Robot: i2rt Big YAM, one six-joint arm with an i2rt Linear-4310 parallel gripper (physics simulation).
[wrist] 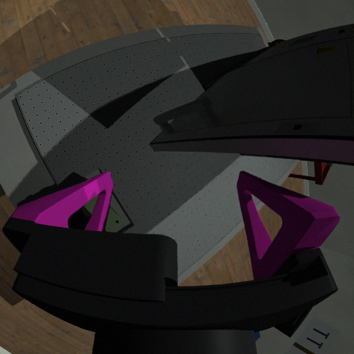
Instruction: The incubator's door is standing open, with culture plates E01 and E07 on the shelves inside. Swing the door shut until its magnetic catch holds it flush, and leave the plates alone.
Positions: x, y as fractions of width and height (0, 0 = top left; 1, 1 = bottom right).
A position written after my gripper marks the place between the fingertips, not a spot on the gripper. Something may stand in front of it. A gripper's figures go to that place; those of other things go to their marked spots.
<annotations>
My gripper (0.49, 0.50) is 13 cm from the lens. An incubator door (0.81, 0.30) is 20 cm from the lens.
</annotations>
